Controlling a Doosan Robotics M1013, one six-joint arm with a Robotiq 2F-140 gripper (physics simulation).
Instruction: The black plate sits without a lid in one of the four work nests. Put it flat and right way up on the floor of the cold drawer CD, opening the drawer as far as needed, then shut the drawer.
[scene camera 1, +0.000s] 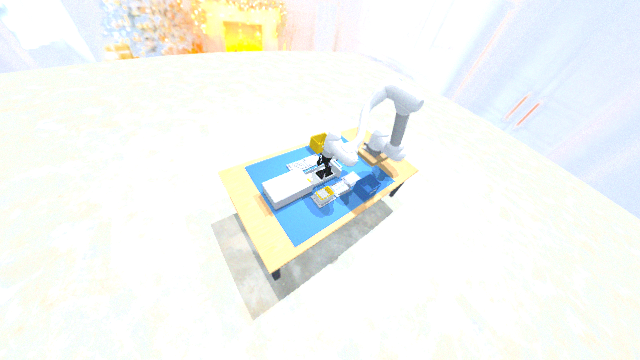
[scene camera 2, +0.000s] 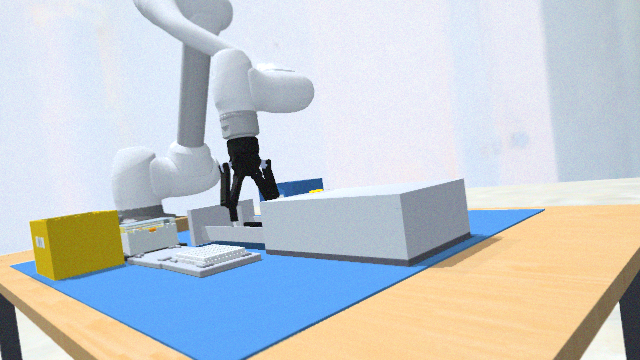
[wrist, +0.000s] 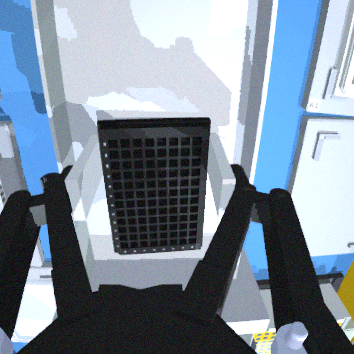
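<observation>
My gripper points down into the open cold drawer and is shut on the black plate. Its pale pads stand along the plate's two long sides. The plate is right way up, its grid of wells facing the wrist camera, and looks about level. It is low between the drawer's walls; I cannot tell whether it touches the floor. The drawer stands far out of the white cabinet. The cabinet hides part of the gripper in scene camera 2.
A yellow bin and a blue bin stand on the mat. A bare nest lies beside the drawer. A white plate sits in another nest. A clear-lidded box and a yellow rack stand nearby.
</observation>
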